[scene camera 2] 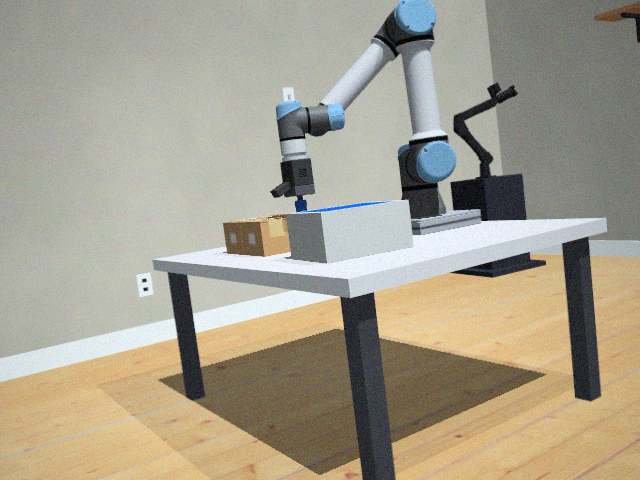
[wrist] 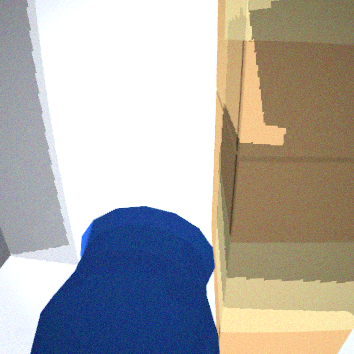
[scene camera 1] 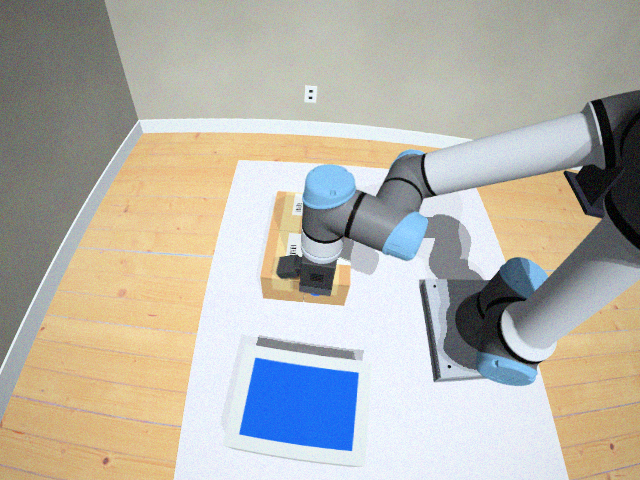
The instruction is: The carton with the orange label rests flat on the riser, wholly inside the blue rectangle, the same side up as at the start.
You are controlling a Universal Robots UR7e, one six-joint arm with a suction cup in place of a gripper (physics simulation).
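Places are measured from the arm's base along level axes (x ahead, y left, z up), in metres.
Pixels of known places: hand, tool point: (scene camera 2: 301, 211) (wrist: 145, 262); arm's base, link origin: (scene camera 2: 422, 215) (scene camera 1: 481, 323).
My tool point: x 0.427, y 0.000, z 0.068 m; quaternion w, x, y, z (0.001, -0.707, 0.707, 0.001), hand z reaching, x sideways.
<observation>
For each thing: its top centre in the pictures, then the offset to it from my tool point. Level surfaces: height alone.
- front right carton, top centre: (scene camera 1: 329, 258) dy -0.095, dx -0.020, dz -0.011 m
- front left carton, top centre: (scene camera 1: 285, 253) (scene camera 2: 265, 219) dy -0.088, dx +0.083, dz -0.011 m
- pale riser, top centre: (scene camera 1: 301, 403) (scene camera 2: 345, 206) dy +0.253, dx -0.007, dz +0.007 m
- blue rectangle, top centre: (scene camera 1: 301, 403) (scene camera 2: 345, 206) dy +0.253, dx -0.007, dz +0.007 m
- back left carton, top centre: (scene camera 1: 292, 210) (scene camera 2: 245, 220) dy -0.229, dx +0.093, dz -0.011 m
- white table, surface height: dz -0.113 m
Several brown cartons stand close together on the table. No orange label shows, so I cannot tell which carton has it. The front right carton (scene camera 1: 338, 289) (wrist: 290, 200) and the front left carton (scene camera 1: 284, 291) (scene camera 2: 245, 245) (wrist: 310, 90) stand side by side. My suction cup (scene camera 1: 315, 294) (scene camera 2: 300, 206) (wrist: 147, 225) points down at the front edge of the front right carton; its contact face is hidden, so I cannot tell whether it touches or holds. The pale riser (scene camera 1: 294, 453) (scene camera 2: 369, 235) stands in front, with the blue rectangle (scene camera 1: 302, 403) on its top, no carton on it.
A back left carton (scene camera 1: 289, 214) with a white barcode label stands behind the front left one. The robot's base plate (scene camera 1: 431, 330) (scene camera 2: 449, 222) is at the right on the white table (scene camera 1: 403, 423) (scene camera 2: 465, 248). A dark pedestal (scene camera 2: 488, 198) with a small black arm stands beyond.
</observation>
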